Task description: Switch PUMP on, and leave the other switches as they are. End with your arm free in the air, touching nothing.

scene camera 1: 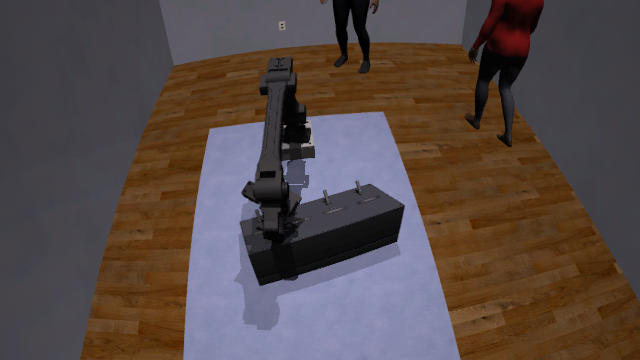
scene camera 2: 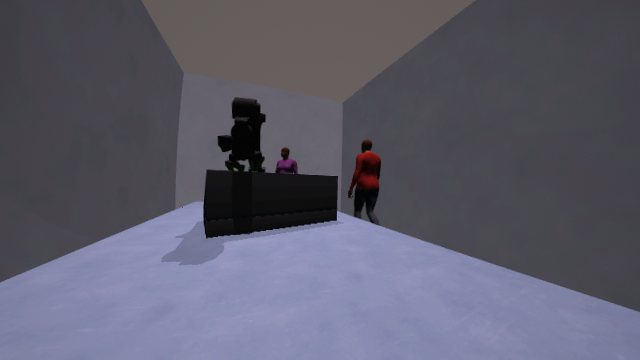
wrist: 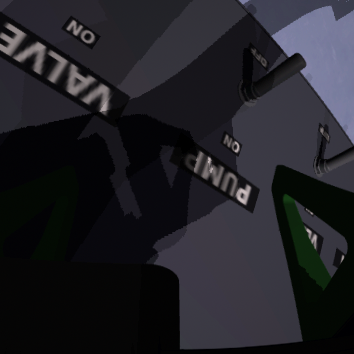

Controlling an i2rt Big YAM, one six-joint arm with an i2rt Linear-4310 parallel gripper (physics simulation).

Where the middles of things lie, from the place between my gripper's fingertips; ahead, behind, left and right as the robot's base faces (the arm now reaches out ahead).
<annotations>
My hand is 50 mm past the dark switch box [scene camera 1: 318, 234], 100 mm to the right of it and 90 mm above it.
</annotations>
